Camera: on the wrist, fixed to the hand. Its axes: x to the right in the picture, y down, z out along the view.
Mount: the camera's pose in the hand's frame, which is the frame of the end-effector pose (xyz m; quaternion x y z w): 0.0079 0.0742 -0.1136 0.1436 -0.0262 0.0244 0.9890
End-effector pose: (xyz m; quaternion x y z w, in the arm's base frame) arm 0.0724 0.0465 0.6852 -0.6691 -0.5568 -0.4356 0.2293
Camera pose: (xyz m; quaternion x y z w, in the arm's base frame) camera 0.1053 -0.0595 0.7636 -0.6538 -0.6029 -0.3277 0.3189
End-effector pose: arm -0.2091 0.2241 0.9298 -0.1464 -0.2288 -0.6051 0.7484
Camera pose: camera -0.1169 0.1778 0.8414 -0.0588 -0.3292 -0.5435 0.7699
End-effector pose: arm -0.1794 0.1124 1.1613 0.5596 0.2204 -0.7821 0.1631
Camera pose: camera -0.0534 0.1092 1.1104 0.5617 0.0877 -0.8158 0.1058
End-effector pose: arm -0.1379 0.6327 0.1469 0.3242 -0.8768 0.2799 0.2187
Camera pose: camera -0.1717 0.7480 0.2104 0.3380 -0.8406 0.3996 0.1399
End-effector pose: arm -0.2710 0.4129 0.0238 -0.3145 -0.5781 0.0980 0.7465
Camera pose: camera -0.1474 0.4346 -0.0283 -0.2154 -0.5696 0.2064 0.7659
